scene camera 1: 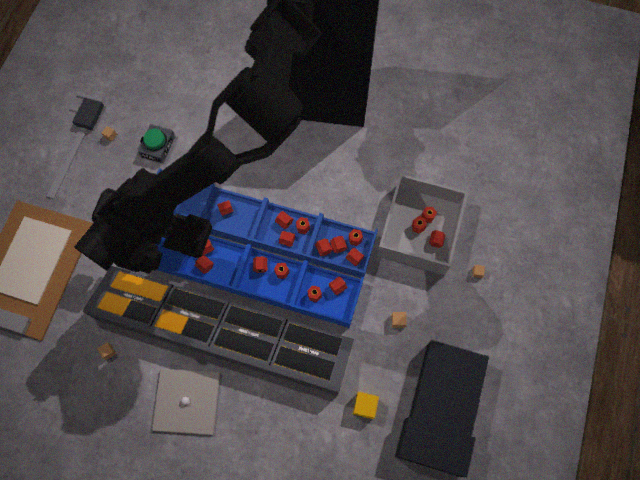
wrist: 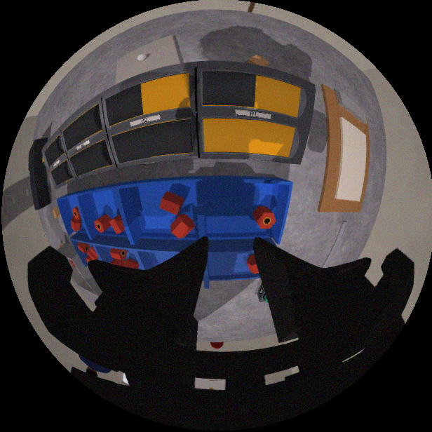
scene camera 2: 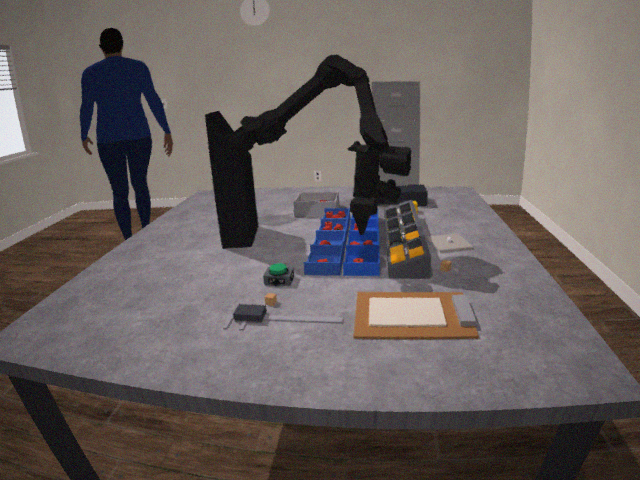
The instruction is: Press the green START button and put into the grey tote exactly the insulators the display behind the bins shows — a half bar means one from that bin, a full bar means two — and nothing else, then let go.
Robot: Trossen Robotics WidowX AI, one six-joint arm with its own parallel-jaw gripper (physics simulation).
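Seen in the pictures: gripper, between the fingertips: (scene camera 1: 163, 235) (scene camera 2: 362, 231); arm's base, origin of its link: (scene camera 1: 297, 8) (scene camera 2: 233, 145).
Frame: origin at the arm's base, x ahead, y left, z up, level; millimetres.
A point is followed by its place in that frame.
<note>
My gripper (scene camera 2: 363, 227) @[y -151, x 360, z -212 mm] (wrist: 230, 242) is partly open and empty. It points down above the blue bins (scene camera 1: 351, 316) (scene camera 2: 361, 269), towards the clipboard end. In the wrist view, the end bin by the display holds one red insulator (wrist: 265, 217); its neighbour holds two. Another insulator (wrist: 253, 263) is partly behind the right finger. Three red insulators (scene camera 1: 429, 213) @[y 293, x 177, z -266 mm] (scene camera 1: 419, 224) @[y 280, x 204, z -265 mm] (scene camera 1: 437, 238) @[y 317, x 222, z -267 mm] lie in the grey tote (scene camera 1: 413, 258) @[y 282, x 276, z -253 mm] (scene camera 2: 309, 208) @[y 220, x 180, z -264 mm]. The display (scene camera 1: 217, 352) @[y -2, x 527, z -236 mm] shows one full and one half bar in its first cell, one half bar in its second; the rest are dark. The green button (scene camera 1: 154, 138) @[y -253, x 163, z -255 mm] (scene camera 2: 278, 268) @[y -267, x 164, z -256 mm] stands beside the bins.
A clipboard (scene camera 1: 47, 322) @[y -328, x 550, z -289 mm] (scene camera 2: 363, 332) @[y -472, x 361, z -289 mm] lies past the display's end. A caliper (scene camera 1: 88, 113) @[y -413, x 133, z -276 mm] (scene camera 2: 249, 312) @[y -429, x 132, z -276 mm] lies near the button. A yellow cube (scene camera 1: 366, 405) @[y 260, x 545, z -260 mm], a dark box (scene camera 1: 445, 405) @[y 385, x 514, z -243 mm], a knobbed plate (scene camera 1: 173, 419) @[y -50, x 650, z -287 mm] and small wooden cubes (scene camera 1: 398, 320) @[y 281, x 388, z -271 mm] (scene camera 1: 478, 271) @[y 403, x 261, z -277 mm] stand around.
</note>
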